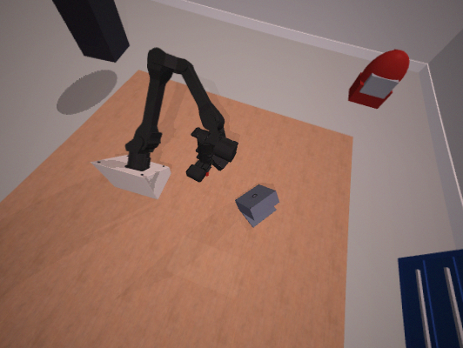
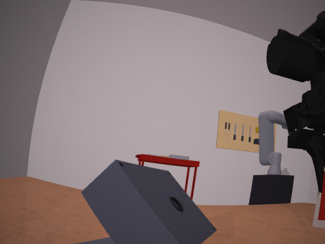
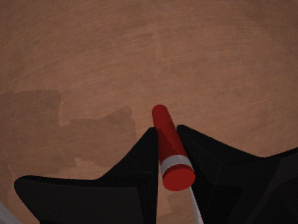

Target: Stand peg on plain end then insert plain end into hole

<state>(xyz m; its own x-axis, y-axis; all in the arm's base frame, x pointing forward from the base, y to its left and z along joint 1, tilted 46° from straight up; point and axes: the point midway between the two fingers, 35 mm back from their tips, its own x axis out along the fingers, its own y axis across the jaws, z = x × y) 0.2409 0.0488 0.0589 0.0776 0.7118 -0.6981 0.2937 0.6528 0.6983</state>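
The grey sloped panel is 220 mm ahead of my gripper tip, 70 mm to the right of it and 40 mm below it. The rest, counted from my gripper tip: red peg: 20 mm above.
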